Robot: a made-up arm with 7 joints.
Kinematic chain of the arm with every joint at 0, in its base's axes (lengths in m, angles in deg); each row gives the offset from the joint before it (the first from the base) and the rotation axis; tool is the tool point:
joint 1: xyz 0 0 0.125 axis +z
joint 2: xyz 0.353 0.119 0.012 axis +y
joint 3: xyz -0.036 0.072 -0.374 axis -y
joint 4: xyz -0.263 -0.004 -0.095 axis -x
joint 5: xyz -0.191 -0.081 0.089 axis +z
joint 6: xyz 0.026 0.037 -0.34 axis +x
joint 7: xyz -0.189 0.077 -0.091 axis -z
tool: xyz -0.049 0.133 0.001
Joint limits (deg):
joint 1: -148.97..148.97
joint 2: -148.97..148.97
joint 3: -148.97..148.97
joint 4: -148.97..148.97
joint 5: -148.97..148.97
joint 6: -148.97..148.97
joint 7: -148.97..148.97
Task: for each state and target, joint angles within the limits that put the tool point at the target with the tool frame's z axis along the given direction. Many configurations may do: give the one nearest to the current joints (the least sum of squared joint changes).
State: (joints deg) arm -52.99 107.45 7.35 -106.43 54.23 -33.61 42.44
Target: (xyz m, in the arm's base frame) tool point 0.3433 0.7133 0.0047 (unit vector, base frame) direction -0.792 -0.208 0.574
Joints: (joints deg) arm -64.51 42.79 21.28 -91.84 35.03 -37.94 66.53
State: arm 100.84 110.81 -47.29 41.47 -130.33 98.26 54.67
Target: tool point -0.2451 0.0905 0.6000 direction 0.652 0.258 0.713
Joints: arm 128.24 97.51 -45.54 71.76 -148.97 148.66 47.40
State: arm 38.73 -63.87 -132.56 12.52 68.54 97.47 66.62
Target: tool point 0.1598 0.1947 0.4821 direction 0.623 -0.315 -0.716
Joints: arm 25.45 -91.77 -142.78 -7.78 55.69 92.44 51.89
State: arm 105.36 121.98 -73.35 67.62 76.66 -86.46 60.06
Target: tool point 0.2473 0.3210 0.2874 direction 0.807 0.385 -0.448
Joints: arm 75.18 133.96 -83.11 77.68 101.87 -131.61 62.84
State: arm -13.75 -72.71 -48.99 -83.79 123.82 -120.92 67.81
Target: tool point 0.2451 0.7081 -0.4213 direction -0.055 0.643 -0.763
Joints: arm 30.50 -62.12 -10.83 -79.90 144.13 -134.05 74.81
